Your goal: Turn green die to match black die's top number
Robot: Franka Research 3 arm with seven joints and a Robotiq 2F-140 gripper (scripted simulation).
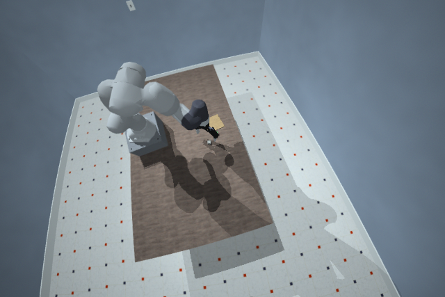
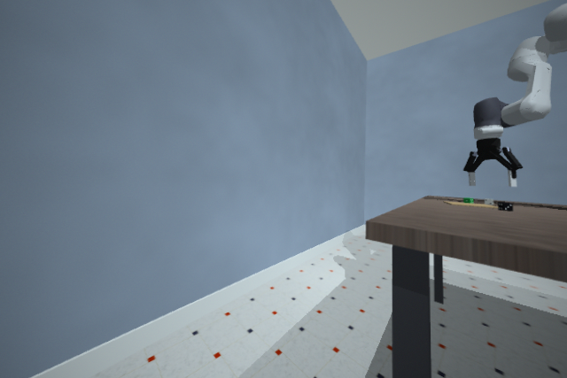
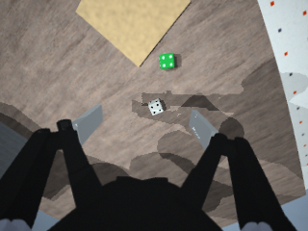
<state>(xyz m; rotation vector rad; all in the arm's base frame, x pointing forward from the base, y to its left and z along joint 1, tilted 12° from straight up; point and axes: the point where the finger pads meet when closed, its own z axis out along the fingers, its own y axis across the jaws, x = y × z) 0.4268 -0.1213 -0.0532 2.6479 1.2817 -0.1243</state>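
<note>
Now: hand 80 mm above the white die, 20 mm to the left of it and 10 mm short of it. Round my hand: green die 80 mm below, 70 mm ahead, 50 mm to the left; tan mat 150 mm to the left, 90 mm below, 70 mm ahead; black die 280 mm to the left, 80 mm below, 10 mm behind.
</note>
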